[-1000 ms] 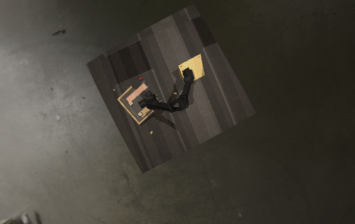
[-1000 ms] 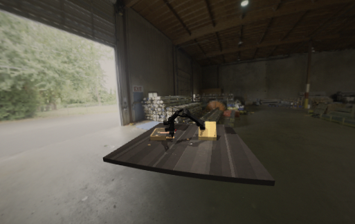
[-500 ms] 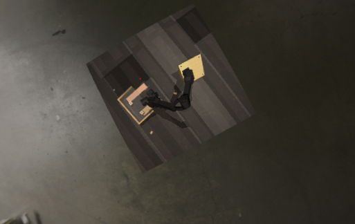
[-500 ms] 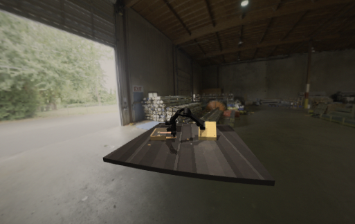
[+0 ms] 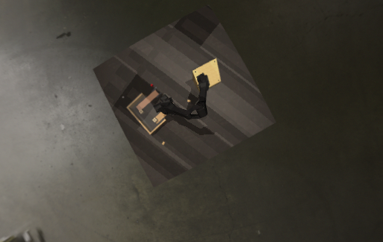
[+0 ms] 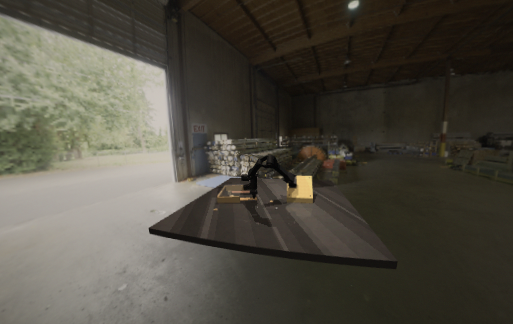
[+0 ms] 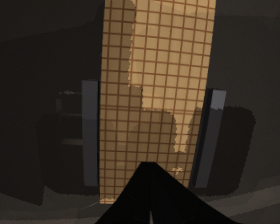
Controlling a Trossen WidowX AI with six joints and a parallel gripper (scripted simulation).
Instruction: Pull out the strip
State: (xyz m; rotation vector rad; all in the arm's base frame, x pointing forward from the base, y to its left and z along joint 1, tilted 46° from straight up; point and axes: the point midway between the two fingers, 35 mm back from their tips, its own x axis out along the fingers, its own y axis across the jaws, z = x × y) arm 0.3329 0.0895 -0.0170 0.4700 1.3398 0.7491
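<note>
Right now the tan gridded strip is 90 mm ahead of my gripper tip and 20 mm to the left of it. From my gripper tip the other things lie so: red dot: 260 mm to the right, 60 mm ahead, 10 mm above.
</note>
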